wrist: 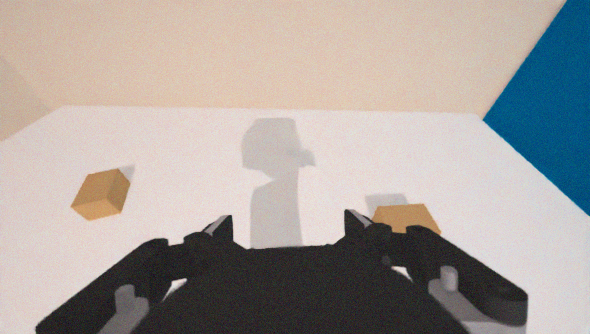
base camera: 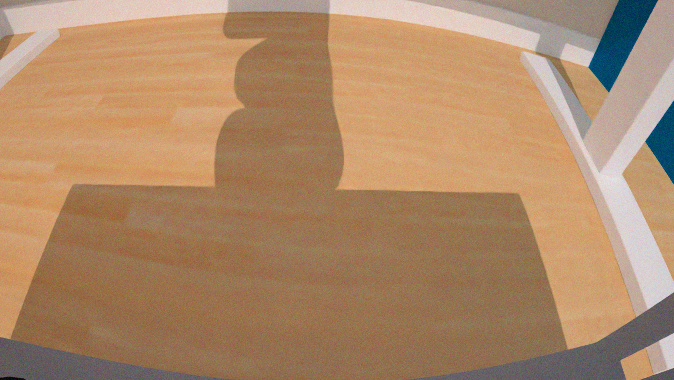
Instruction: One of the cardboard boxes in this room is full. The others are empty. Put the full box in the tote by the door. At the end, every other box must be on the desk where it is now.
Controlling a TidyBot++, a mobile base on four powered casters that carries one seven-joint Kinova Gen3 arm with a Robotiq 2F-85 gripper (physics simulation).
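Places are measured from the arm's base along level axes (x right, y ahead, z up), in millimetres.
Pixels of known places: gripper, fingertip midpoint: (wrist: 289, 224).
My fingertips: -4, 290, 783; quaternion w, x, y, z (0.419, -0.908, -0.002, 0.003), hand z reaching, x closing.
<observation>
Behind a point stands the place of what it marks, as x, y, z.
In the wrist view, one cardboard box (wrist: 102, 195) @[-373, 477, 603] stands on the left part of the white desk top (wrist: 190, 150) @[-278, 671, 554]. A second cardboard box (wrist: 406, 218) @[204, 395, 604] is on the right part of the desk, partly hidden behind the right finger. My gripper (wrist: 289, 224) @[-4, 290, 783] is open and empty, above the desk, with its fingertips between the two boxes in the view. Whether either box is full cannot be seen. The tote and the door do not show in either view.
A beige wall (wrist: 270, 55) @[-48, 947, 718] rises behind the desk, and a blue surface (wrist: 550, 105) @[748, 707, 645] stands at its right. In the base camera view, white desk legs (base camera: 630, 95) @[462, 457, -239] and a floor bar (base camera: 635, 225) @[480, 321, -372] stand at the right, another bar (base camera: 30, 52) @[-689, 804, -376] at the left.
</observation>
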